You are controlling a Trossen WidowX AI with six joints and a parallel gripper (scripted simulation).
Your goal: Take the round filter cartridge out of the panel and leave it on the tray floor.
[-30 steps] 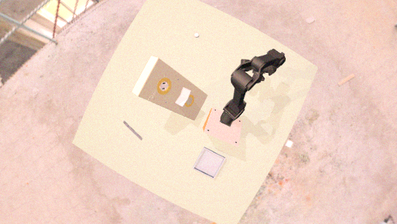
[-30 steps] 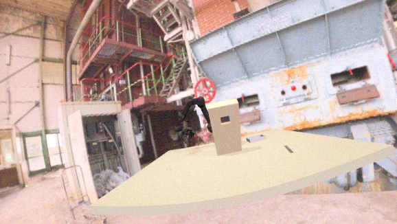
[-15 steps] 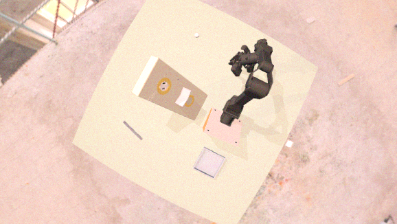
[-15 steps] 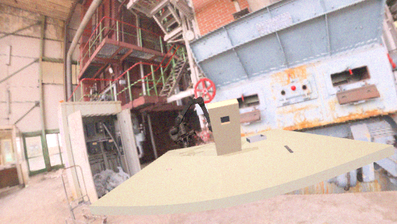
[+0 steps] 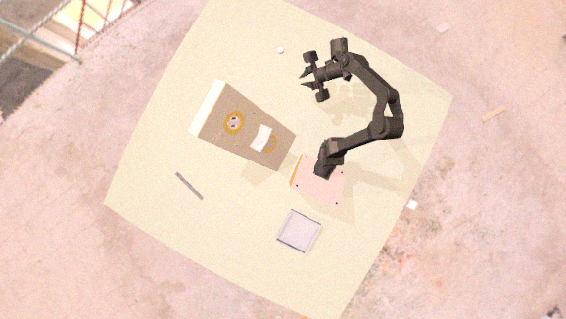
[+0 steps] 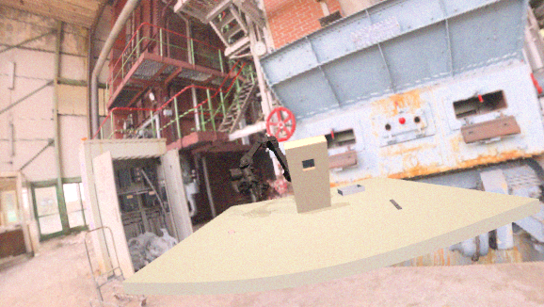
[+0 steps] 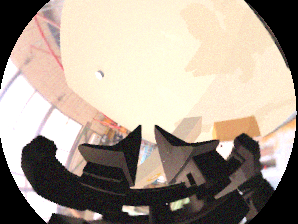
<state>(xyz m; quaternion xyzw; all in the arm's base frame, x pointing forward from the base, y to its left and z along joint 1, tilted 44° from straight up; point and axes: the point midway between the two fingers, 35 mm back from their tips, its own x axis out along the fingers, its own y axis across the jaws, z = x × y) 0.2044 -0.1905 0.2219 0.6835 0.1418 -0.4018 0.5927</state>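
My gripper tip is now 13 cm short of the round filter cartridge, 26 cm to the right of it and 14 cm below it. From my gripper tip the other things lie so: tray (27 cm behind, 56 cm to the left, 12 cm below).
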